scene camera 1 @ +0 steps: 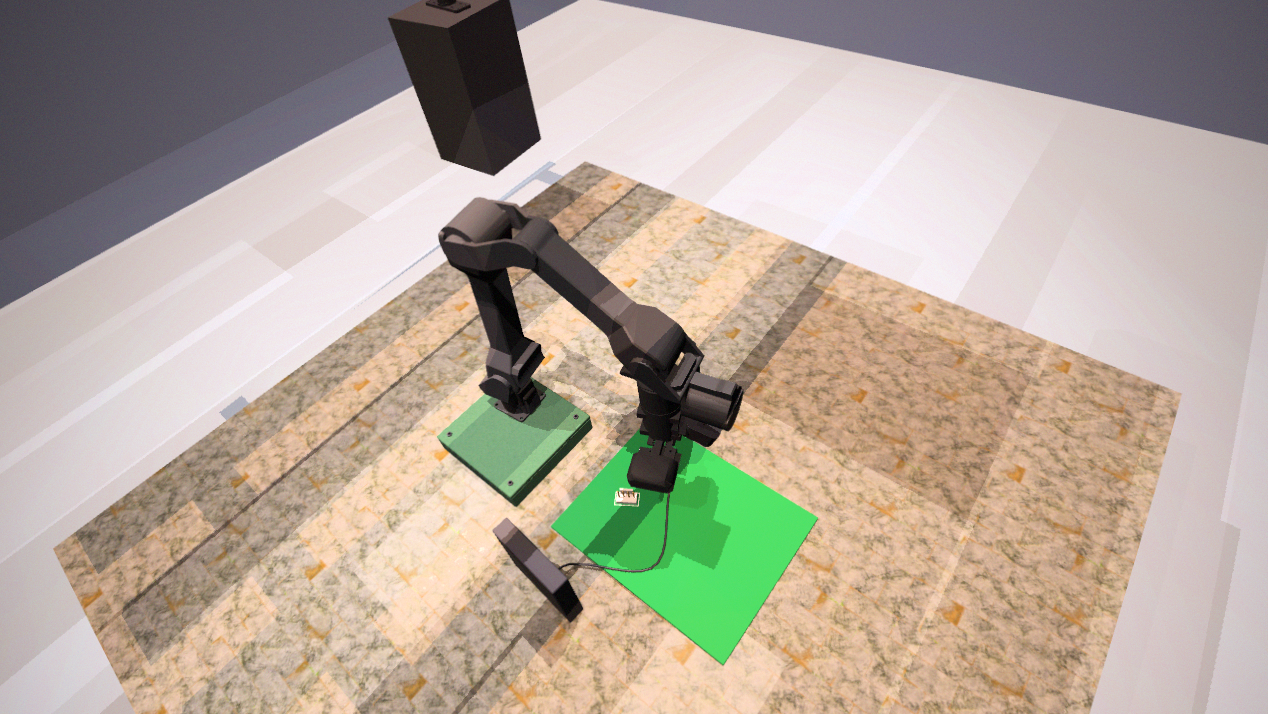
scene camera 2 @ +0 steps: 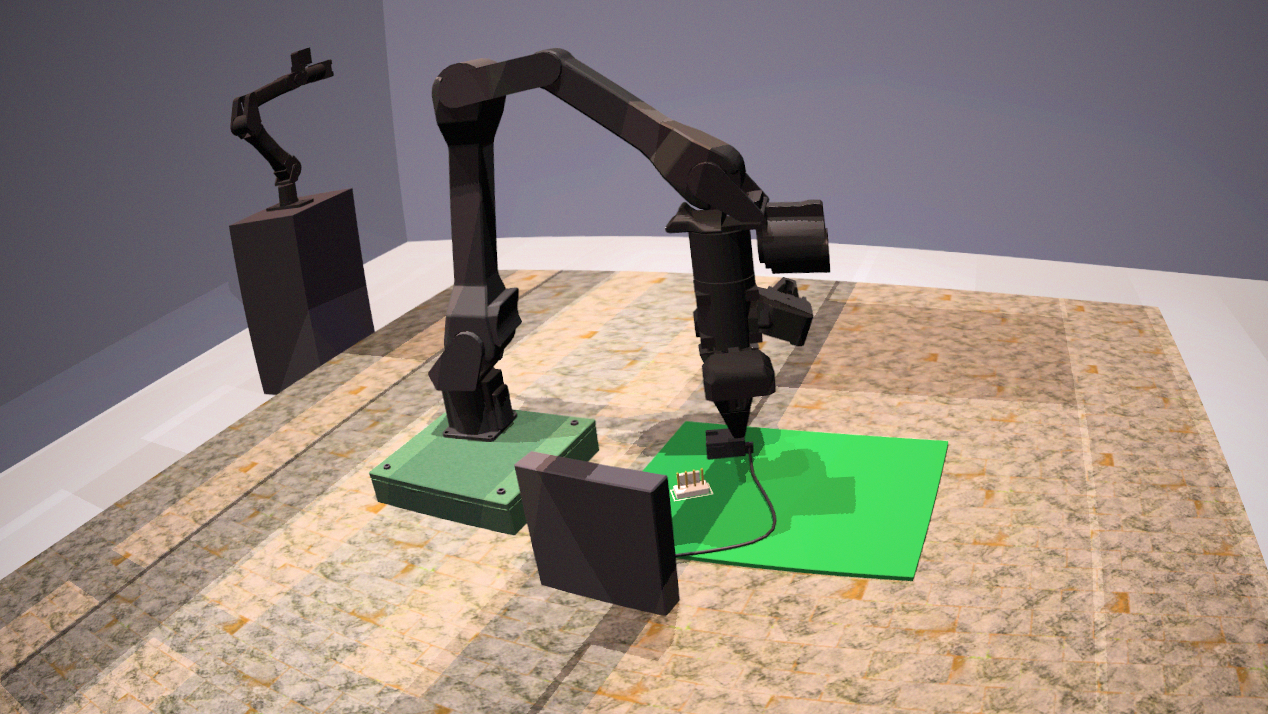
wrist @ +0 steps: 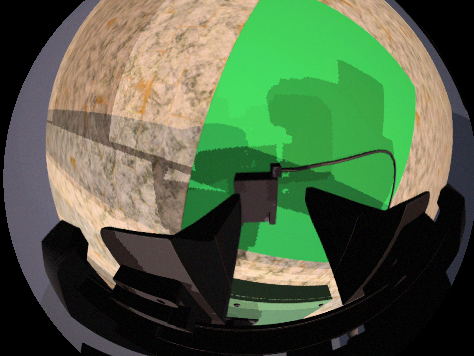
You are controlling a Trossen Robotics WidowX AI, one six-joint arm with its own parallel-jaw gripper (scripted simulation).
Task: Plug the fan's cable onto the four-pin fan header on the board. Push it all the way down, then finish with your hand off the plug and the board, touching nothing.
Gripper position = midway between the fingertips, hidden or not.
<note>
In view: the gripper (scene camera 2: 737,426), a dark fan plug (wrist: 258,190), a dark fan (scene camera 2: 604,532) and a green board (scene camera 1: 730,538).
The gripper is seen too in scene camera 1 (scene camera 1: 667,457) and in the wrist view (wrist: 274,197). The dark fan also shows in scene camera 1 (scene camera 1: 550,581). The green board also shows in the wrist view (wrist: 297,89).
</note>
